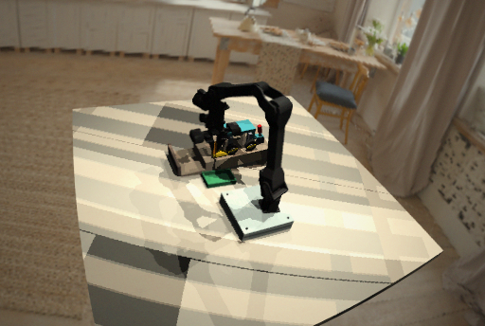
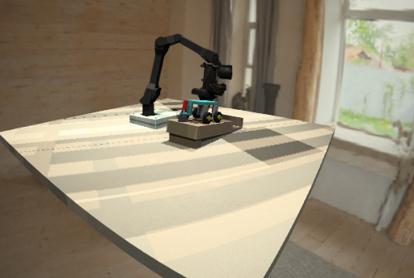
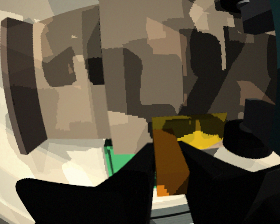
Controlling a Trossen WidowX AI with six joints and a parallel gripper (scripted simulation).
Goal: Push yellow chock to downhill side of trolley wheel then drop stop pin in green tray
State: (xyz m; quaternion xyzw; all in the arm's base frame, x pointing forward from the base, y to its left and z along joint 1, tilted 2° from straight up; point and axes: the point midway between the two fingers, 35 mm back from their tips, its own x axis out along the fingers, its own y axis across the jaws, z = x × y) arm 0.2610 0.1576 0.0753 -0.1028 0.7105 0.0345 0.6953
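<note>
The yellow chock lies 10 mm ahead of my gripper tip, 20 mm to the right of it and 10 mm below it. The rest, counted from my gripper tip: brown ramp: 70 mm ahead, 100 mm to the right, 40 mm below; then teal trolley: 70 mm ahead, 100 mm to the right, 20 mm above; then green tray: 70 mm behind, 20 mm to the right, 100 mm below.
</note>
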